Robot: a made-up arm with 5 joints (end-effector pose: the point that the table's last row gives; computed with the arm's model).
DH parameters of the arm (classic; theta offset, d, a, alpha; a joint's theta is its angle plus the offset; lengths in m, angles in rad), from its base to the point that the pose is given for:
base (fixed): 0.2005 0 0.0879 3.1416
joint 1: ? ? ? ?
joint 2: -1.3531 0 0.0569 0
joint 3: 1.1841 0 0.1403 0
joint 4: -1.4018 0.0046 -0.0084 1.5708
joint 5: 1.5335 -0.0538 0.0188 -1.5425
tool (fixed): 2.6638 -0.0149 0 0
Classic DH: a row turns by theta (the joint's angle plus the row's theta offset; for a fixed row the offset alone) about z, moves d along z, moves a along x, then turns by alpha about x.
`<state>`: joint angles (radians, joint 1 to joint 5).
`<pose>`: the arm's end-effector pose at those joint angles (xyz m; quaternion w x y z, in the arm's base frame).
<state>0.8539 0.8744 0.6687 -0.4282 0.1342</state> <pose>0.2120 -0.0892 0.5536 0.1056 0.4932 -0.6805 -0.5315</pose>
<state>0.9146 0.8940 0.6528 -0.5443 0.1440</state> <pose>0.2084 -0.1004 0.5558 0.0908 0.4877 -0.7195 -0.4860</pose>
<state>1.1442 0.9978 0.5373 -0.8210 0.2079</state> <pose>0.1848 -0.1376 0.5608 0.0710 0.4315 -0.8227 -0.3634</pose>
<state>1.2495 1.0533 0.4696 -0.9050 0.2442</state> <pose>0.1700 -0.1520 0.5619 0.0738 0.3945 -0.8572 -0.3226</pose>
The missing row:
joint 1: 0.2005 -0.7116 0.0572 1.5708
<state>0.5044 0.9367 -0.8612 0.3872 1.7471</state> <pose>0.3433 -0.1053 0.6975 0.7514 0.5606 -0.3427 0.0611</pose>
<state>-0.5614 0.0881 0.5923 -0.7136 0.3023</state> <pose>0.2843 0.1736 0.7000 0.0876 0.9554 -0.2643 0.0988</pose>
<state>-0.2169 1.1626 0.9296 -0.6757 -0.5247</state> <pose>0.1684 0.0485 0.5393 0.2179 0.5775 -0.4664 -0.6336</pose>
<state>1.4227 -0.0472 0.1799 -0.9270 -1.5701</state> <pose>0.1104 -0.2196 0.8183 0.6084 -0.4720 0.5239 -0.3641</pose>
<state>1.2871 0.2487 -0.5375 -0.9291 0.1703</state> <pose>0.1730 -0.1902 0.8766 0.1079 0.2711 -0.7817 0.5512</pose>
